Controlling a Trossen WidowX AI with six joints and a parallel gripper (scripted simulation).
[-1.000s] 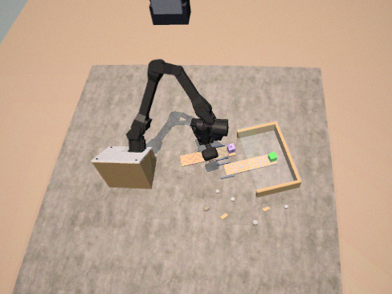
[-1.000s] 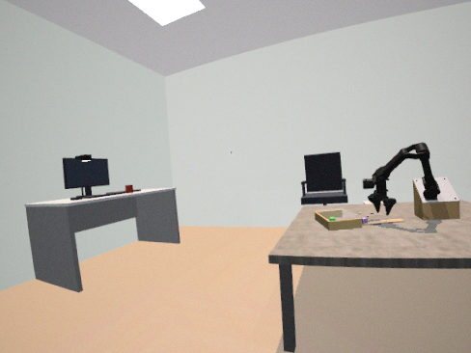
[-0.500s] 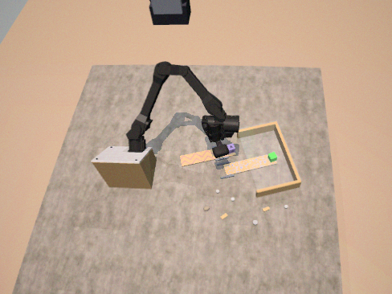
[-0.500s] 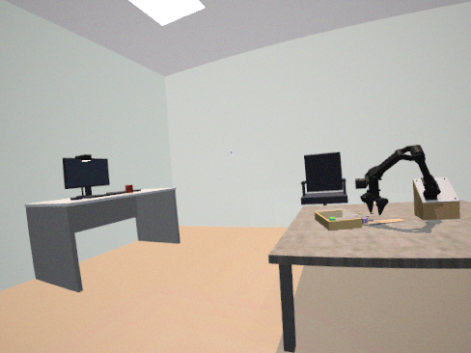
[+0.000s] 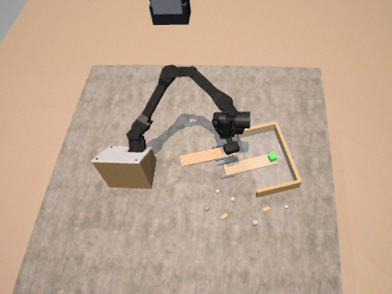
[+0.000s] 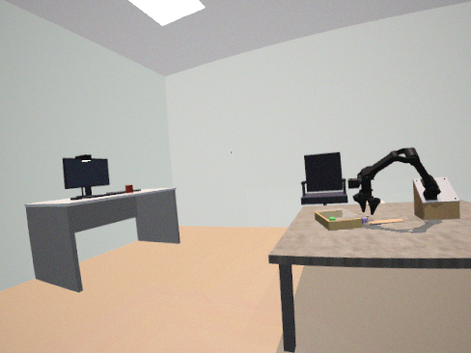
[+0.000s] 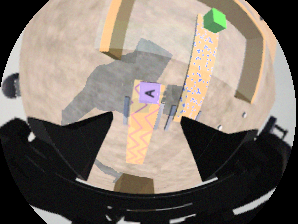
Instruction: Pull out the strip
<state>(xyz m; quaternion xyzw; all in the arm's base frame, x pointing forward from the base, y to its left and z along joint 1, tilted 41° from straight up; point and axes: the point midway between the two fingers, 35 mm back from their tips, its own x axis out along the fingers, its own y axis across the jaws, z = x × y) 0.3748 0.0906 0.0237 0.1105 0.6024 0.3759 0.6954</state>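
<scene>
The purple cube lies 2 cm ahead of my gripper tip, 1 cm to the left of it and 4 cm below it.
</scene>
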